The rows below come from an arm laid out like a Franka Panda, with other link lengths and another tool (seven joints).
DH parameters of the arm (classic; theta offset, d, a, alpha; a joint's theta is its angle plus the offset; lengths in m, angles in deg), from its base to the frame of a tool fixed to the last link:
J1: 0 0.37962 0 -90
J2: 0 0 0 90
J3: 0 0.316 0.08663 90
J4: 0 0 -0.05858 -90
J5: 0 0.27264 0 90
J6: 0 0 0.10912 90
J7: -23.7 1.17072 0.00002 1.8
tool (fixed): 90 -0.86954 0 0
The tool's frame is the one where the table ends.
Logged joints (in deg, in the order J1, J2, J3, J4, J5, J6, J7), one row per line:
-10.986, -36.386, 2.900, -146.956, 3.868, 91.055, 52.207
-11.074, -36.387, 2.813, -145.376, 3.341, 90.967, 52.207
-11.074, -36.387, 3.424, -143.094, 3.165, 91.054, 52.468
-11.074, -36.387, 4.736, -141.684, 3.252, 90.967, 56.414
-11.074, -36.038, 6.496, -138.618, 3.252, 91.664, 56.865
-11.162, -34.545, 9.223, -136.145, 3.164, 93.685, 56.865
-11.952, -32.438, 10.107, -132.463, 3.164, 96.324, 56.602
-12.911, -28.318, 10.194, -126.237, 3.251, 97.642, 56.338
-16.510, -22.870, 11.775, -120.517, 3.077, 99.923, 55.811
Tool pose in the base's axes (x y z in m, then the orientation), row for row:
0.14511, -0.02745, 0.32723, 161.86, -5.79, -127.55
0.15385, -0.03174, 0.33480, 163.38, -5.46, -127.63
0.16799, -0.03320, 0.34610, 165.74, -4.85, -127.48
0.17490, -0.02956, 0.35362, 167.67, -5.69, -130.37
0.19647, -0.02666, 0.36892, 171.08, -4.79, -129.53
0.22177, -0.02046, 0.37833, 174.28, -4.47, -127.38
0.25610, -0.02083, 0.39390, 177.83, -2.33, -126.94
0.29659, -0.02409, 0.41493, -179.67, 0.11, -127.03
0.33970, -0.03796, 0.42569, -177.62, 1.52, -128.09
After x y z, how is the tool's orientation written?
As angles about the fixed x, y, z axes (roll, pitch, yaw), in degrees.
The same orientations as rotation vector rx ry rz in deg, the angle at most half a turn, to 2 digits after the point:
72.01, -149.20, -20.02
72.57, -150.21, -18.36
73.82, -151.64, -15.76
70.18, -153.95, -13.06
72.67, -155.50, -9.05
76.55, -155.58, -4.77
78.97, -158.34, -1.39
-80.16, 160.89, -0.39
-77.68, 159.69, -2.29

